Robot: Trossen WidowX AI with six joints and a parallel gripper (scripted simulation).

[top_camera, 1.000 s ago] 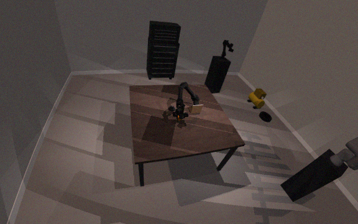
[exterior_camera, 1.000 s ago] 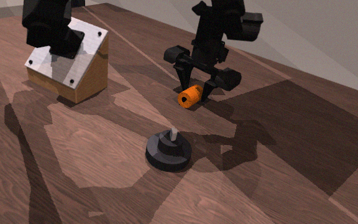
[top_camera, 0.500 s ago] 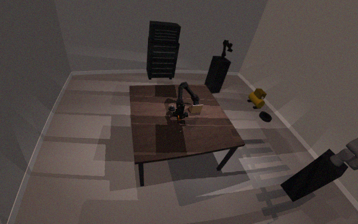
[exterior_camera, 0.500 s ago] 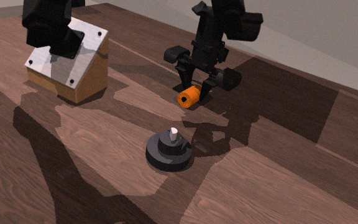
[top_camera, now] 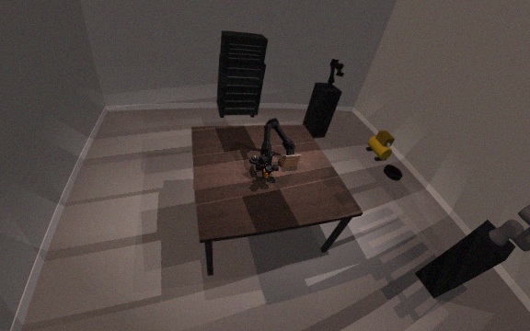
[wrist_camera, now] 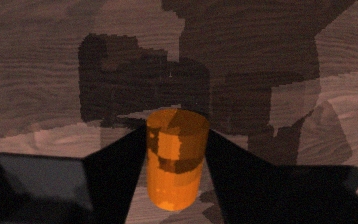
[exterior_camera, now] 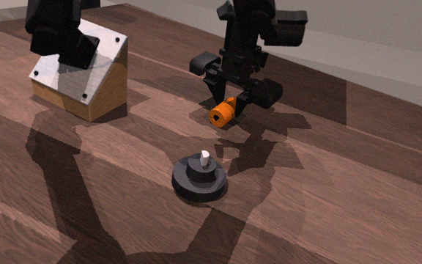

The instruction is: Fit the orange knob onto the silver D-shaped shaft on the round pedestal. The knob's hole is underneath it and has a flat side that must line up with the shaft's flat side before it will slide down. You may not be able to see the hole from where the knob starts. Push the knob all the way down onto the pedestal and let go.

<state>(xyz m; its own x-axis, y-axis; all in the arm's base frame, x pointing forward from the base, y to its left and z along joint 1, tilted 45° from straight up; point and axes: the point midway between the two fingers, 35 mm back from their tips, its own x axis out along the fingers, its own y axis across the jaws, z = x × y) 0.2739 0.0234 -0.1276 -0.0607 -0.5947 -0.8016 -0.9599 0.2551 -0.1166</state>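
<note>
The round dark pedestal lies 2 cm ahead of my gripper tip, 21 cm to the right of it and 1 cm above it. Round my gripper tip: orange knob: 1 cm above.
</note>
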